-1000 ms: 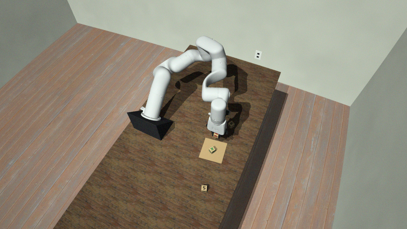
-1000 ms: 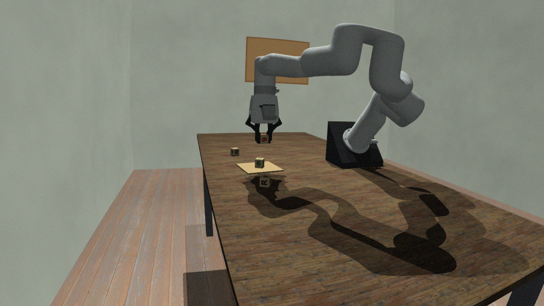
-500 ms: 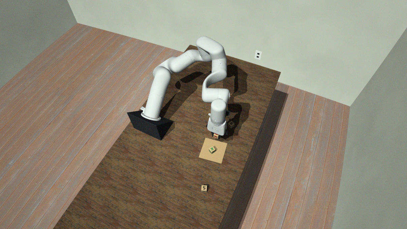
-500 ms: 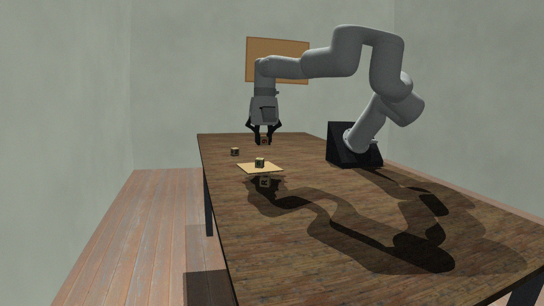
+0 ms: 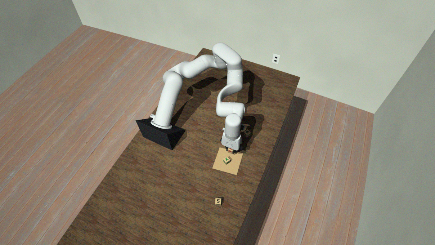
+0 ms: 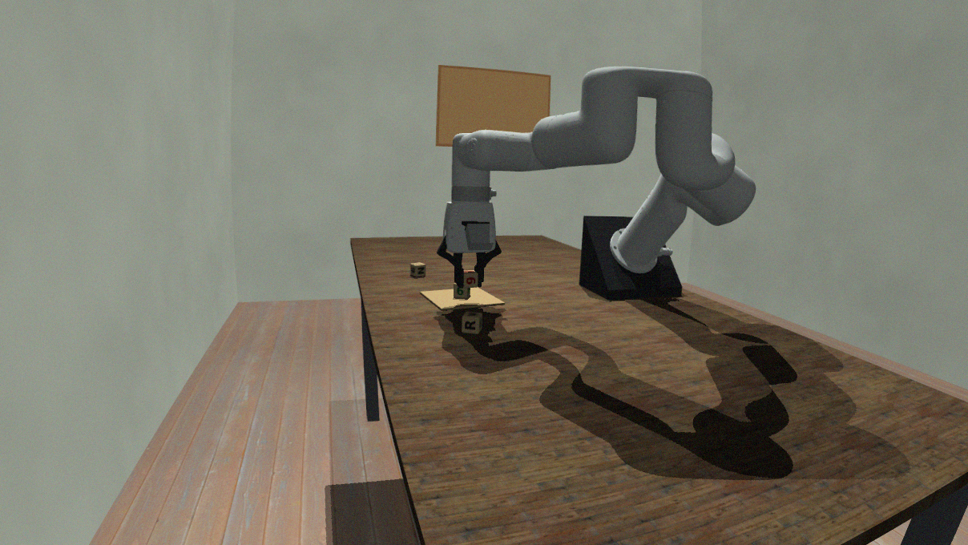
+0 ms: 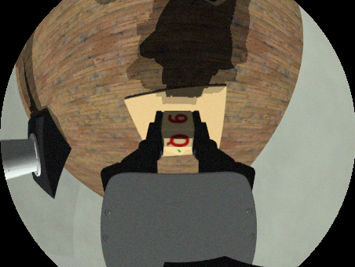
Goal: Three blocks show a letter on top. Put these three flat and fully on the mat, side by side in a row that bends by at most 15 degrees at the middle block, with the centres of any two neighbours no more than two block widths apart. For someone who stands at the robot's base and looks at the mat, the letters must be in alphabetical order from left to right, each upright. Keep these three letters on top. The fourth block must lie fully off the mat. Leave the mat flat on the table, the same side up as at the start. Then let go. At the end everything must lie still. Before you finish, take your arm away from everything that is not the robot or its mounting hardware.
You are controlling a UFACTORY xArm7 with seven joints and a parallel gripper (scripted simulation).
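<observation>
Now: hand 10 mm short of the tan mat, 50 mm to the left of it and 60 mm above it. The rest, counted from my hand: S block 80 mm ahead, 280 mm to the right, 40 mm below; red-marked block 10 mm below.
</observation>
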